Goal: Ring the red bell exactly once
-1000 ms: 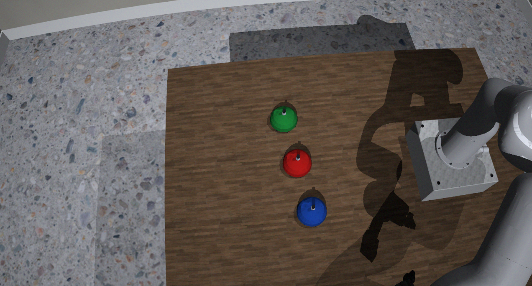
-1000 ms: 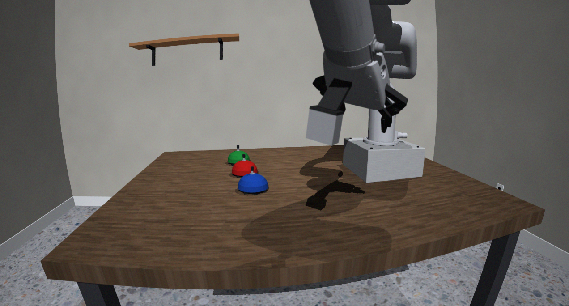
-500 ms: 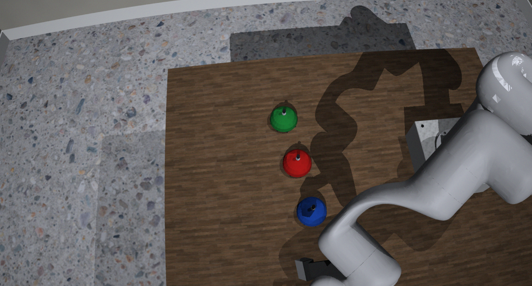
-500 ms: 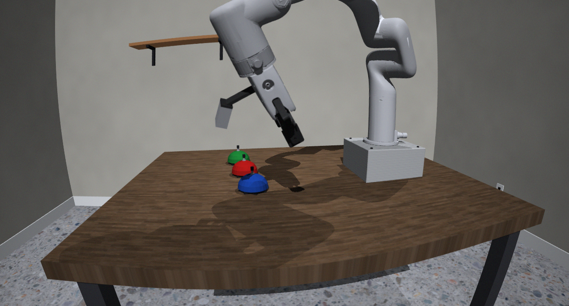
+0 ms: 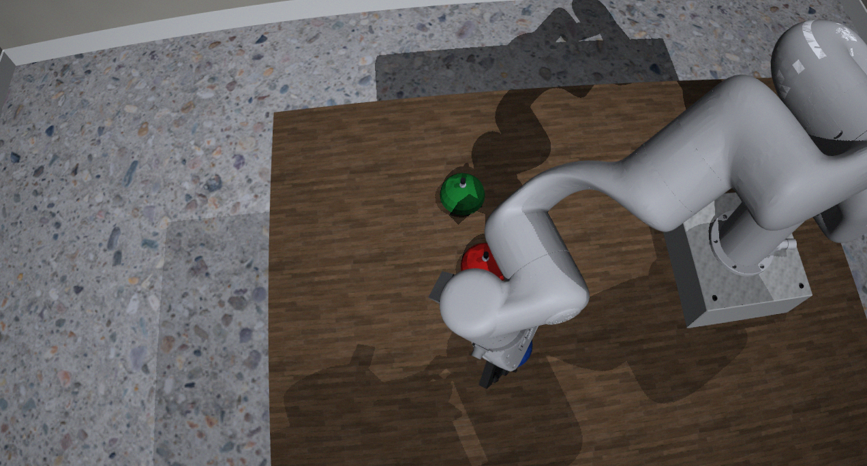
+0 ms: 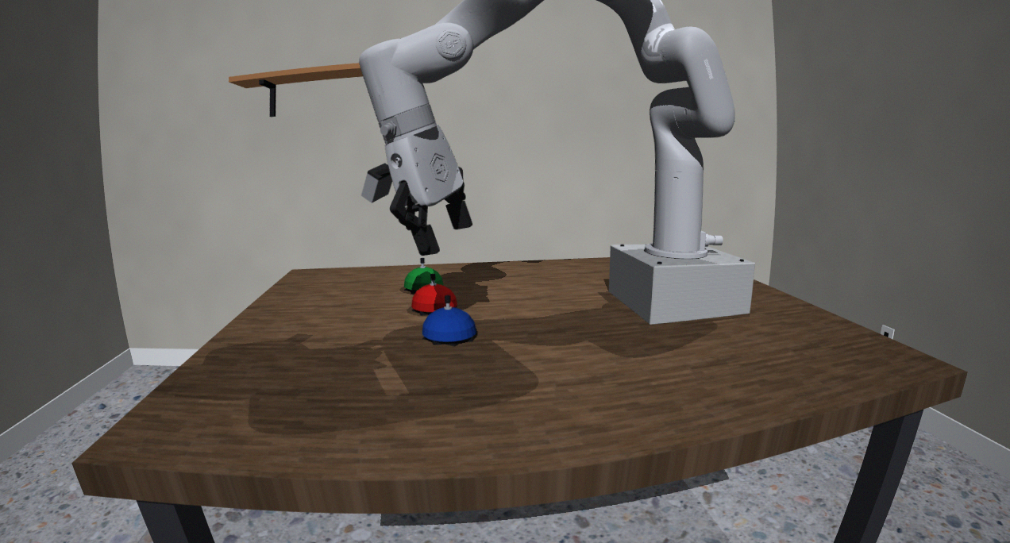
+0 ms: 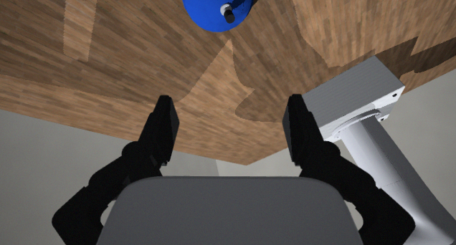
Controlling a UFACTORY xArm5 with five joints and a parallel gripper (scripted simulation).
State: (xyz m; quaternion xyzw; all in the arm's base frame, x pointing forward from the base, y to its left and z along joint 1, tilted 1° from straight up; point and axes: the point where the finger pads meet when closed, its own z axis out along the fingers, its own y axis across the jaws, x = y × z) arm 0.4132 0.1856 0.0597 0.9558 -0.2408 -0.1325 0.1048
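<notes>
My hand is 4 cm short of the red bell, 17 cm to the left of it and 13 cm above it. From my hand the other things lie so: blue bell: 3 cm to the right, 13 cm below; then green bell: 8 cm ahead, 32 cm to the right, 13 cm below.
</notes>
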